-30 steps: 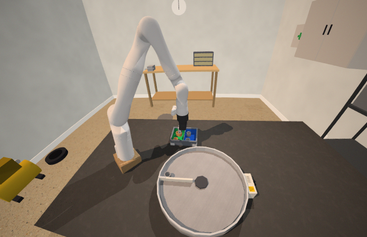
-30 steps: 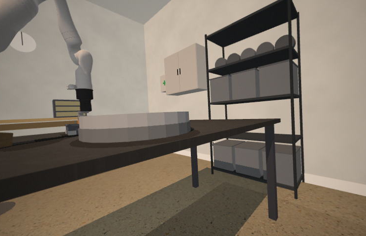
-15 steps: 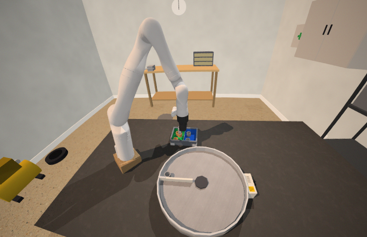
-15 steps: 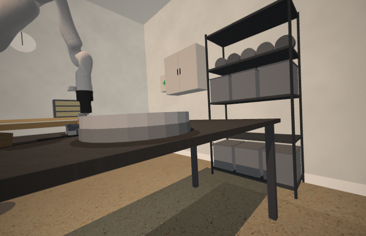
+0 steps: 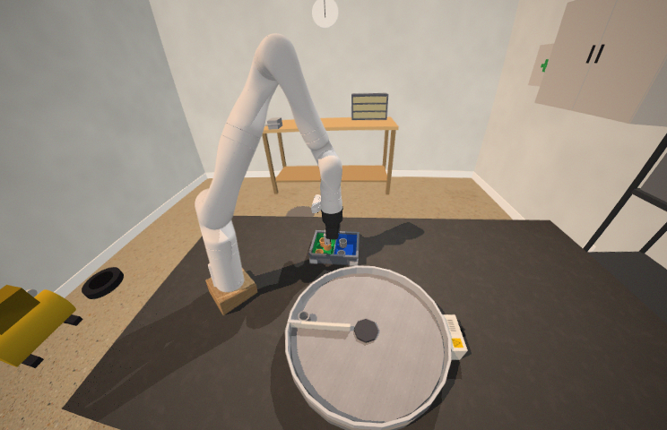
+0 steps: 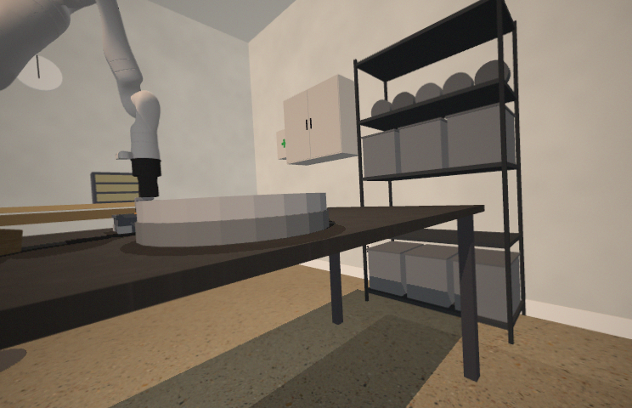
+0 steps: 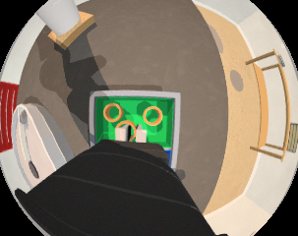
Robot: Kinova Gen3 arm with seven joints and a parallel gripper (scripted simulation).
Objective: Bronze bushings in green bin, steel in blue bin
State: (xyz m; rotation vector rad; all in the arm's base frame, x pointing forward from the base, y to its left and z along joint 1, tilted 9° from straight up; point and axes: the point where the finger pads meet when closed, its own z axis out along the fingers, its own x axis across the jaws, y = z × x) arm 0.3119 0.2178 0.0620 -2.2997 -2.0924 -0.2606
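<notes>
Right now my hand is 30 mm short of the green bin and 30 mm above it. The rest, counted from my hand: turntable: 140 mm ahead, 360 mm to the right.
</notes>
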